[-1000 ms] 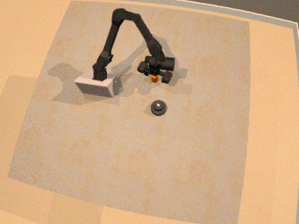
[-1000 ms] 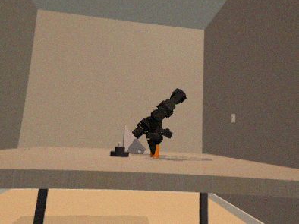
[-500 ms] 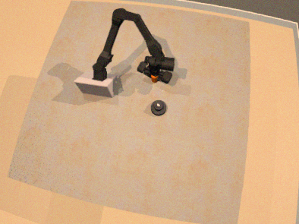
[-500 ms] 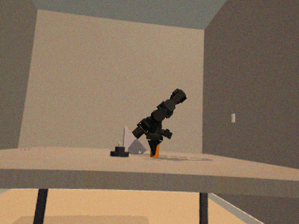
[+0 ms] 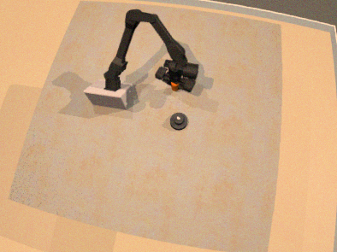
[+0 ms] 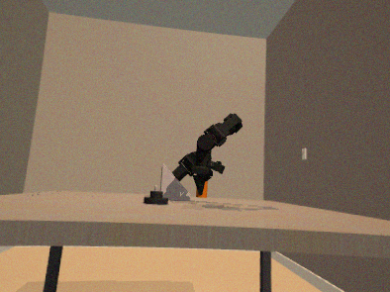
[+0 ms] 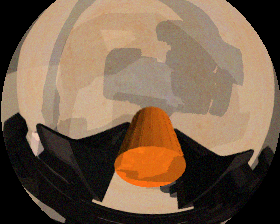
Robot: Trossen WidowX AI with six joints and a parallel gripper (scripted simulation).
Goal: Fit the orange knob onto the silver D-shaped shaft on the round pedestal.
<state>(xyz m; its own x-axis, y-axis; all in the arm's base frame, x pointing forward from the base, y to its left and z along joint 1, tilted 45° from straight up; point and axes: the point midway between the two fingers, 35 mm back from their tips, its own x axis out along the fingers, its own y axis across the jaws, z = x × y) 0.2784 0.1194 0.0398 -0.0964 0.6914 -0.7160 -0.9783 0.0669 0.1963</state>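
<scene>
Right now the round dark pedestal is 160 mm to the right of my gripper tip, 60 mm ahead of it and 10 mm below it. Also, from my gripper tip: orange knob: 30 mm above.
</scene>
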